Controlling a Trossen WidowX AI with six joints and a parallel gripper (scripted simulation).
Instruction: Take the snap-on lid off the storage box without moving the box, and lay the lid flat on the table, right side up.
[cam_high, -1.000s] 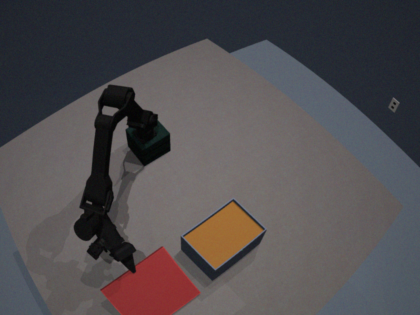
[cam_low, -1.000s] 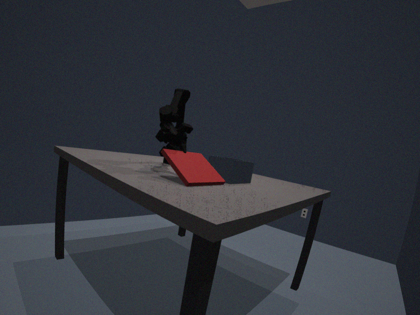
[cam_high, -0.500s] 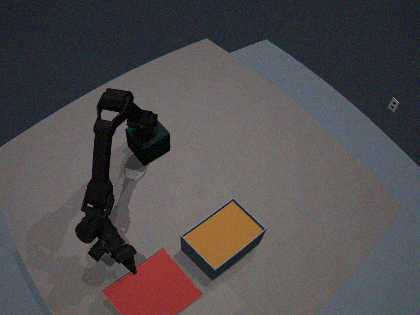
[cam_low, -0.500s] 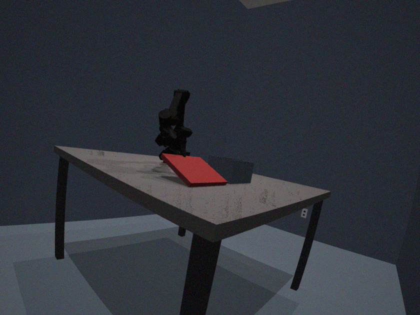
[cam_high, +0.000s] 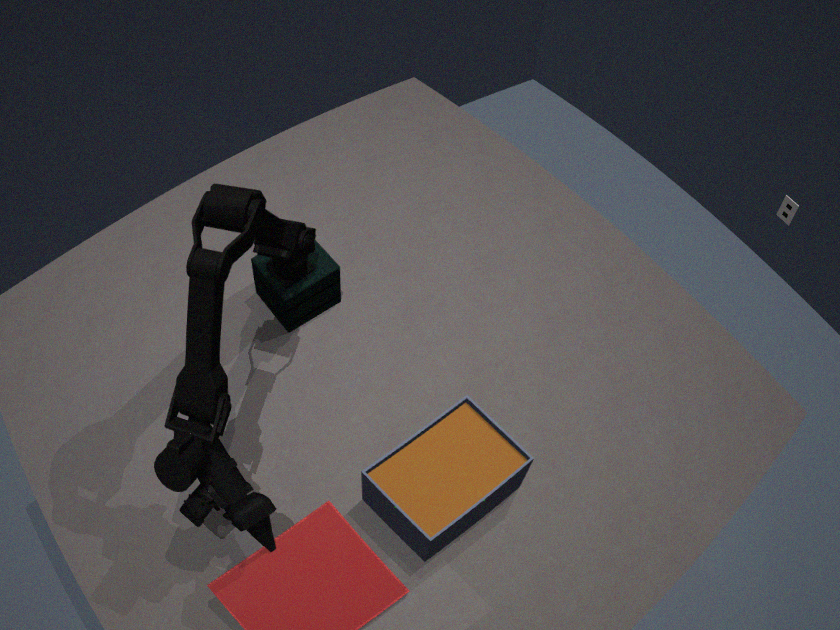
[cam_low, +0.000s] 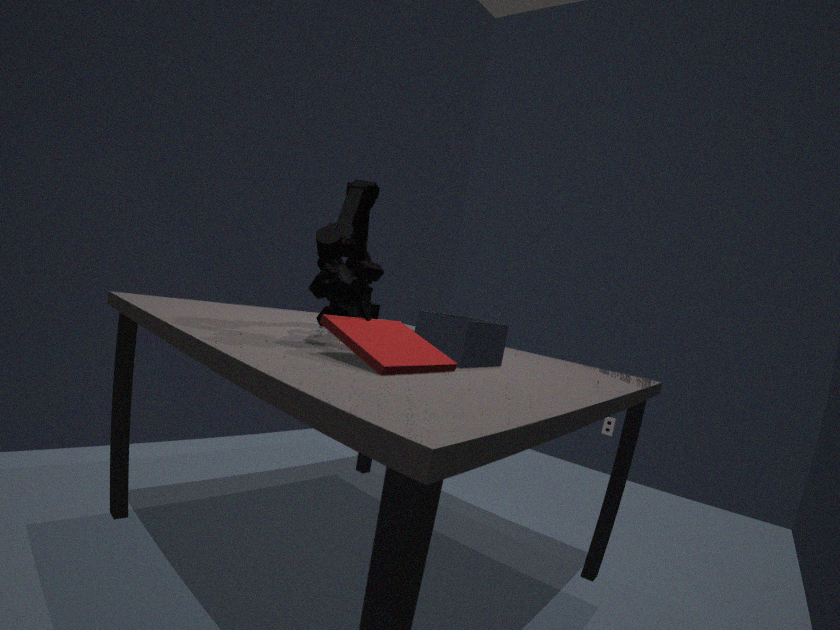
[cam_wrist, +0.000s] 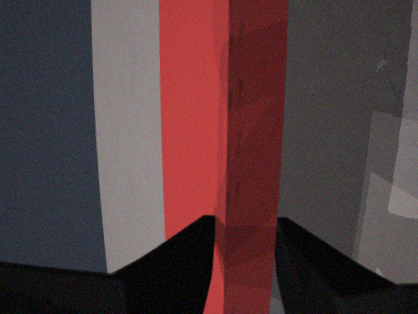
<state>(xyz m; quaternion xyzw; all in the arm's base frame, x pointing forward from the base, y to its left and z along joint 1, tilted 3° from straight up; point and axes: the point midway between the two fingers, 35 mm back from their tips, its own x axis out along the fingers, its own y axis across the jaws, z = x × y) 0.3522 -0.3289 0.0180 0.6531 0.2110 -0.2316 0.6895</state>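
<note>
Now: gripper tip 8 cm short of the red lid and 2 cm above it. Also, from my gripper tip: storage box: 28 cm to the left, 7 cm ahead, 1 cm below.
</note>
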